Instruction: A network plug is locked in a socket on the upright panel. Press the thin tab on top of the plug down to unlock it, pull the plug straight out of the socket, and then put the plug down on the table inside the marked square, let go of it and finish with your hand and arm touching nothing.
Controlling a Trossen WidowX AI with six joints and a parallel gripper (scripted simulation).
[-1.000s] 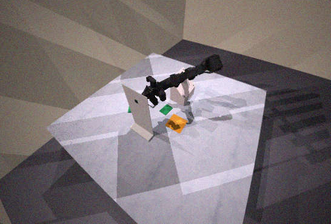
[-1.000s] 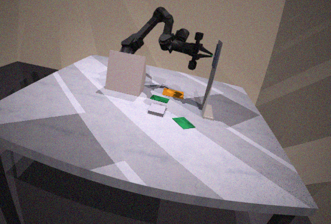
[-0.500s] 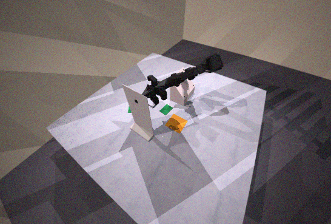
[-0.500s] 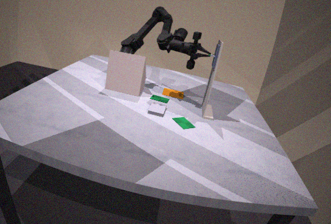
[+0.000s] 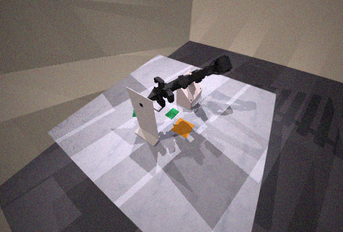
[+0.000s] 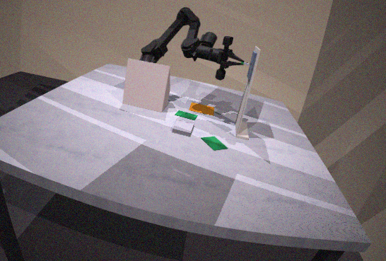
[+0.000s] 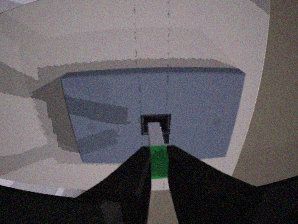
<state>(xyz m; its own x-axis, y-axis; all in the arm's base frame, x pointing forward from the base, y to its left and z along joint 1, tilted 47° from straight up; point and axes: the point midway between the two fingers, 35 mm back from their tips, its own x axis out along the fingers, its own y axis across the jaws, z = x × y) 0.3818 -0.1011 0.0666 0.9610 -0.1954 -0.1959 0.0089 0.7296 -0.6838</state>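
The orange marked square lies 290 mm below my gripper tip, 160 mm to the left of it and 130 mm behind it. Round my gripper tip: upright panel (120 mm below, 50 mm ahead).
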